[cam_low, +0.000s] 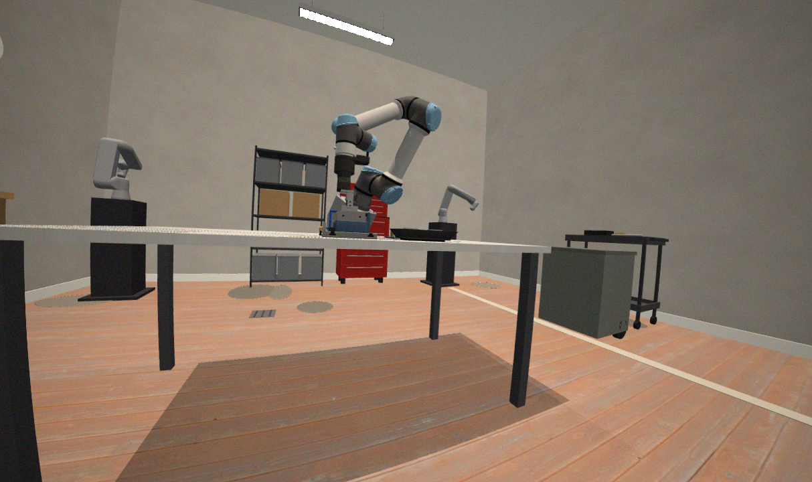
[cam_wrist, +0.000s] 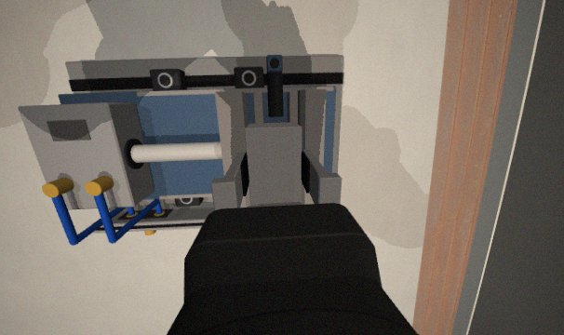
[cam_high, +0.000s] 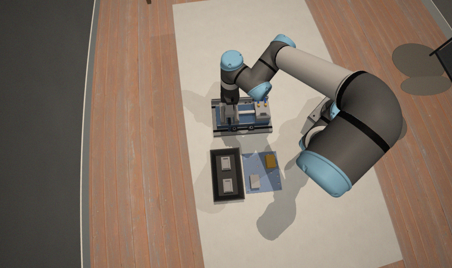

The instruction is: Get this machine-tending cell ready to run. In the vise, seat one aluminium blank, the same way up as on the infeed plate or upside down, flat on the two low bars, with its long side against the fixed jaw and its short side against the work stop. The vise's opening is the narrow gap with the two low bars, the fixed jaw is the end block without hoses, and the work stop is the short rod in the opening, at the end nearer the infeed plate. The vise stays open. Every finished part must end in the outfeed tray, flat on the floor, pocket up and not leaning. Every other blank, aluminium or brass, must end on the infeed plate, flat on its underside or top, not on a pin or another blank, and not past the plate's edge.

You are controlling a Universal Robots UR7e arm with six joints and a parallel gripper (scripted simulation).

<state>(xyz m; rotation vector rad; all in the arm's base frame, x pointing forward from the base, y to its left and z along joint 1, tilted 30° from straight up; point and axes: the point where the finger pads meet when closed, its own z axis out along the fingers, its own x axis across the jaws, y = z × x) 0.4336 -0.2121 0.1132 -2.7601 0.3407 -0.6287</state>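
My hand is 5 cm above the fixed jaw and 3 cm short of it. The rest, counted from my hand: black work stop rod 5 cm to the left, 4 cm below, 1 cm ahead; then brass blank 28 cm to the left, 13 cm behind, 10 cm below; then moving jaw 5 cm below, 3 cm behind, 1 cm to the left.
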